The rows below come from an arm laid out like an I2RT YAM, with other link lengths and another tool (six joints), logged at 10 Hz.
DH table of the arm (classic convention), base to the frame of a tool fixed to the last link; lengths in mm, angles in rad. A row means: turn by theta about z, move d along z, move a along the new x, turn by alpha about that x. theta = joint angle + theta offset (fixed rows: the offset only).
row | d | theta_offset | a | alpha
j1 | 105.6 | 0 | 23.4 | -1.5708
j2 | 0 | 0 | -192.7 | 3.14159
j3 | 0 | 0.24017 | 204.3 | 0
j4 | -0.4 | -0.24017 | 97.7 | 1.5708
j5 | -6.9 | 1.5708 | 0 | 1.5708
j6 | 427 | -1.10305 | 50.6 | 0.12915
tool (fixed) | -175.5 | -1.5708 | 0 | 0
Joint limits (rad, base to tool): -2.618..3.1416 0..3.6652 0..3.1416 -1.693..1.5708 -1.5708..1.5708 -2.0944..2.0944
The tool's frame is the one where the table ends.
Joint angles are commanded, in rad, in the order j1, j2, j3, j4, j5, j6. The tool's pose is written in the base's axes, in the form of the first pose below.
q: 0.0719 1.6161 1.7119 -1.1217 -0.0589 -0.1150
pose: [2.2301 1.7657 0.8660 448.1 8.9 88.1]
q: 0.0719 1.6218 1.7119 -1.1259 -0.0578 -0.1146
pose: [2.2379 1.7689 0.8547 446.8 8.5 84.8]
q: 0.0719 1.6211 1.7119 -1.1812 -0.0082 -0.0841
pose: [2.2950 1.7274 0.7578 430.3 -6.5 74.2]
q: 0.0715 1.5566 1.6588 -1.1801 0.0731 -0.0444
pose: [2.2964 1.6260 0.7085 419.0 -29.5 81.9]
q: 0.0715 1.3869 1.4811 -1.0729 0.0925 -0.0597
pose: [2.2099 1.5855 0.7927 414.5 -34.1 99.9]
